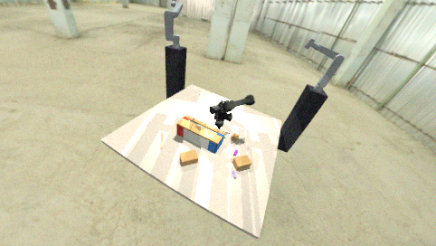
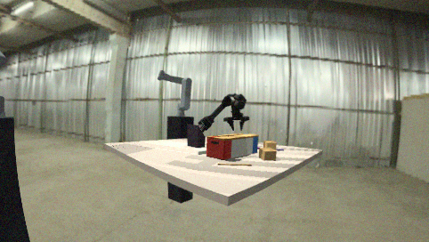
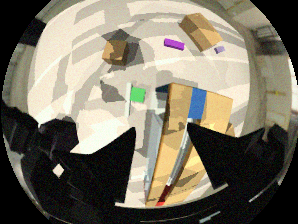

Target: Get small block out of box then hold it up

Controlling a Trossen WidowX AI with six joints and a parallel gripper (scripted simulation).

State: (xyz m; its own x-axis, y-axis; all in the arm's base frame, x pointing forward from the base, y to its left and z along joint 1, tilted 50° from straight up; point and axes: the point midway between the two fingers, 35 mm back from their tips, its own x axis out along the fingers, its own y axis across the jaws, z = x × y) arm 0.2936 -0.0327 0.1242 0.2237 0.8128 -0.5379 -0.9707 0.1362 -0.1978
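Right now the green block is 30 mm behind my gripper tip, 40 mm to the left of it and 130 mm below it. From my gripper tip the other things lie so: thin stick (230 mm ahead, 410 mm to the right, 150 mm below); then clear-fronted box (30 mm ahead, 140 mm to the right, 90 mm below).
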